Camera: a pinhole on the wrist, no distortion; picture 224 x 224 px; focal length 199.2 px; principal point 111.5 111.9 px. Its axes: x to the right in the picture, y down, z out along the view. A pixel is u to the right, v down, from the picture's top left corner.
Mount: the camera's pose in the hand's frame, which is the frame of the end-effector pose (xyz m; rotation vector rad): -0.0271 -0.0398 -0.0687 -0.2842 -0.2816 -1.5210
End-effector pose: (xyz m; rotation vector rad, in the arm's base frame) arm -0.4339 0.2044 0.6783 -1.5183 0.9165 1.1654
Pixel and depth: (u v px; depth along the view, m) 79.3 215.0 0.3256
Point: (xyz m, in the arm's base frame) -0.5701 0.3825 0.4984
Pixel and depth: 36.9 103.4 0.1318
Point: -0.5010 0.2279 0.6964
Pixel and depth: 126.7 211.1 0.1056
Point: -0.4271 0.2379 0.6538
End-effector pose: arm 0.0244 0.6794 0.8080 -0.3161 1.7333 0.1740
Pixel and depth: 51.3 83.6 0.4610
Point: 0.2575 1.0208 0.8312
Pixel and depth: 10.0 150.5 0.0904
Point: 0.0147 0.7145 0.8171
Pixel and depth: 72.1 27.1 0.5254
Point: 0.3566 1.0457 0.9725
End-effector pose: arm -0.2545 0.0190 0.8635 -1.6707 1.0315 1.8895
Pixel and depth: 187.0 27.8 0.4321
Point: -0.4423 0.3780 1.0537
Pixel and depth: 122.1 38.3 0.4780
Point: -0.5441 0.2799 1.0894
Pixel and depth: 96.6 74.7 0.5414
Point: -0.6444 0.2392 1.0408
